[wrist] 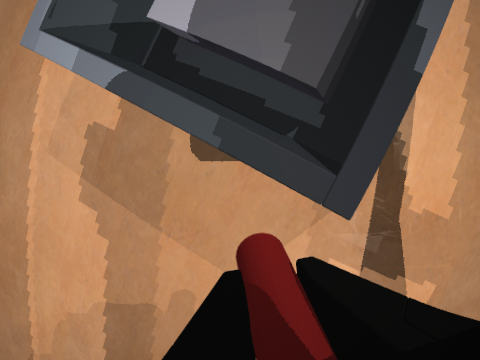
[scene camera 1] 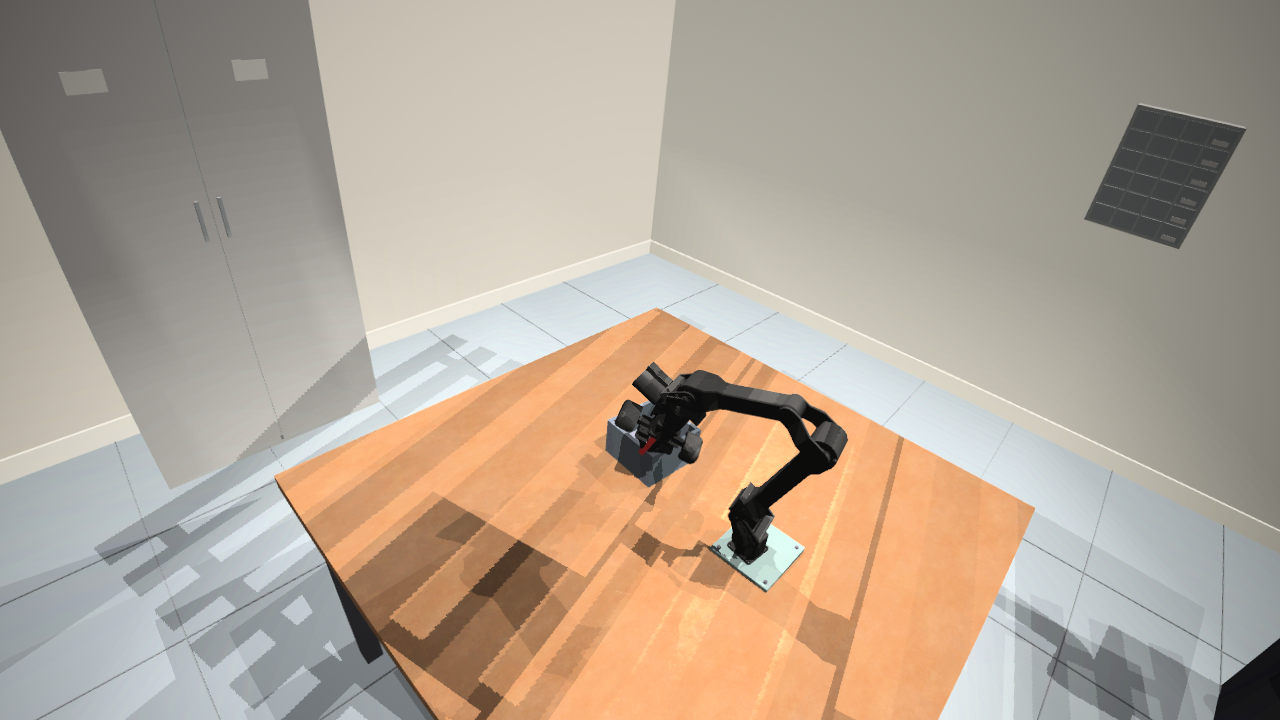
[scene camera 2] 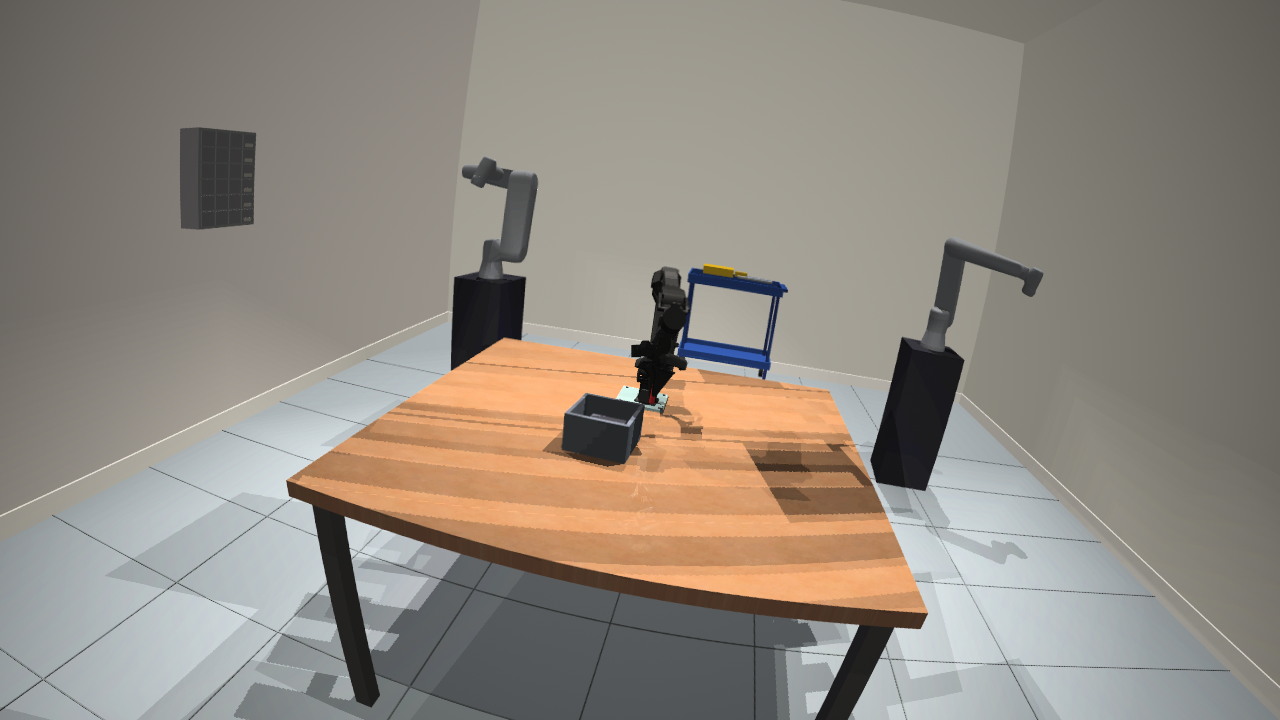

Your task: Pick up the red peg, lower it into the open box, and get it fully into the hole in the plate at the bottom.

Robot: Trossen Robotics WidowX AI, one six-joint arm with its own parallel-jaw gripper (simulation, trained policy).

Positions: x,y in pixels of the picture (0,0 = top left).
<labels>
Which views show the grey box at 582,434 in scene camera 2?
The wrist view, scene camera 1 and scene camera 2: all of them.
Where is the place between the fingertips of my gripper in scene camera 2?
652,396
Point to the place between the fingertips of my gripper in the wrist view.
At 269,280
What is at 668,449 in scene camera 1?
My gripper.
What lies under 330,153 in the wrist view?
A grey box.
</labels>
